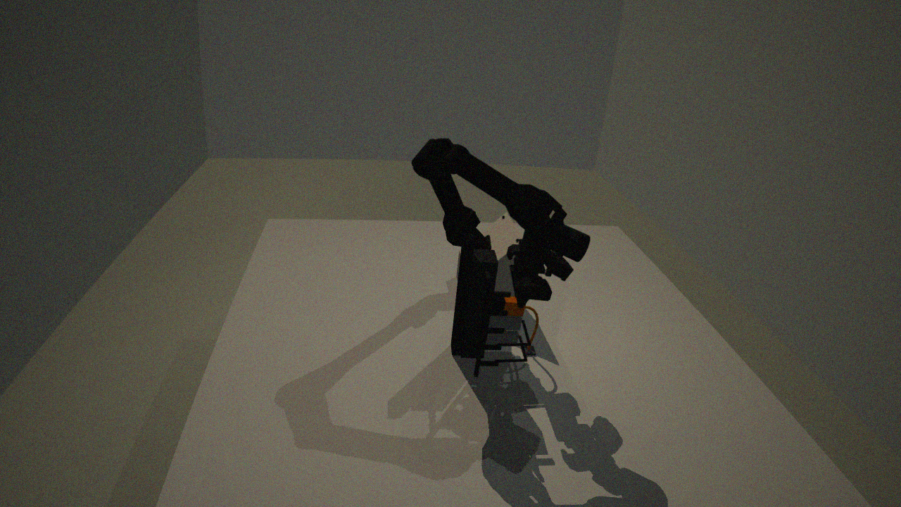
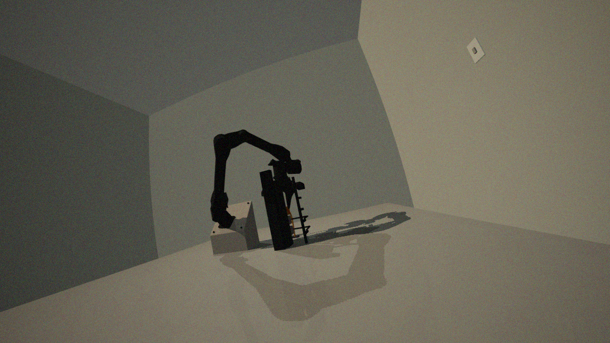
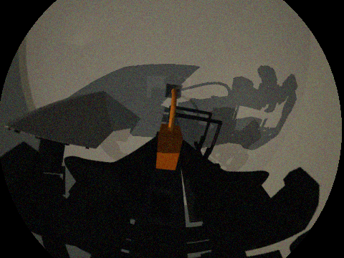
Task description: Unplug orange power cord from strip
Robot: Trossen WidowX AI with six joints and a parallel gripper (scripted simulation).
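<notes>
The orange plug lies 30 mm to the right of my gripper tip.
</notes>
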